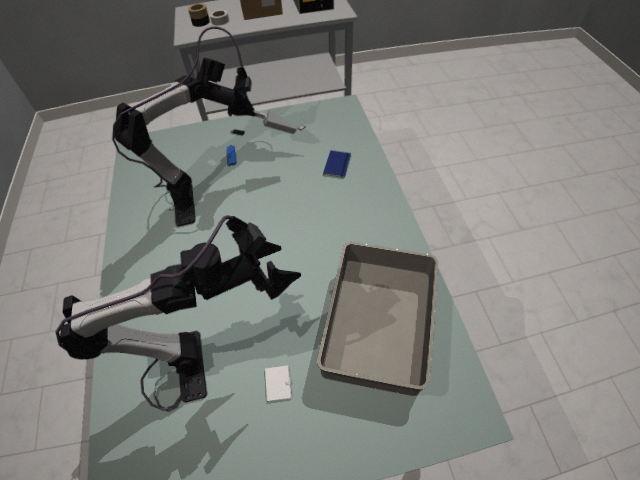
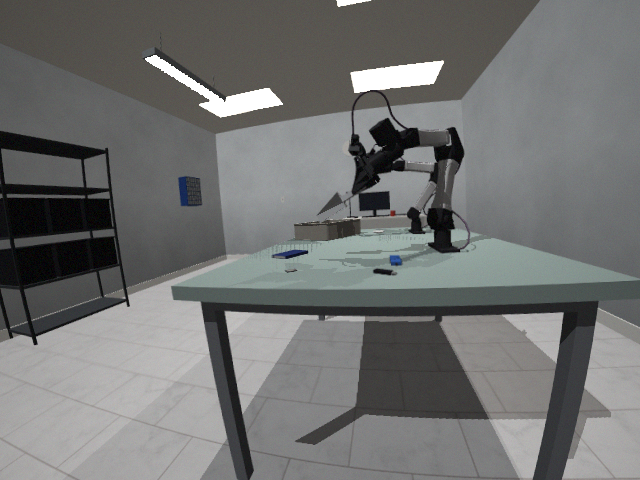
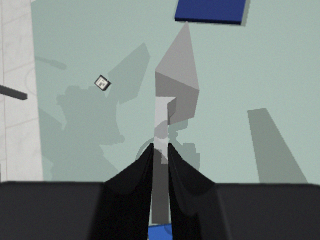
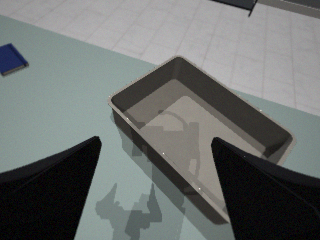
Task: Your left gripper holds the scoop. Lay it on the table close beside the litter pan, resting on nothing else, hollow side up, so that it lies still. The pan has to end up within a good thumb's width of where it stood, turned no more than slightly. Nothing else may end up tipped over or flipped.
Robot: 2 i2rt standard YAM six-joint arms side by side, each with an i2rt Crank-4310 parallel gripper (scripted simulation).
Scene:
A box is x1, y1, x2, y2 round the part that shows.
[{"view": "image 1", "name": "my left gripper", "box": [214, 85, 255, 115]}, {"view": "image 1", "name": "my right gripper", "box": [222, 241, 300, 299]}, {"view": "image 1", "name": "beige litter pan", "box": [317, 242, 437, 395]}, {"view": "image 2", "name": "my left gripper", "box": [351, 150, 389, 194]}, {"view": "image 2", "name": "beige litter pan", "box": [293, 219, 360, 240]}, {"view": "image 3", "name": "my left gripper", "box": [0, 143, 319, 239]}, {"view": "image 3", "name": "grey scoop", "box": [151, 21, 198, 223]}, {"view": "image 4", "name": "my right gripper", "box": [0, 136, 319, 239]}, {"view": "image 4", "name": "beige litter pan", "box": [108, 55, 295, 224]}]

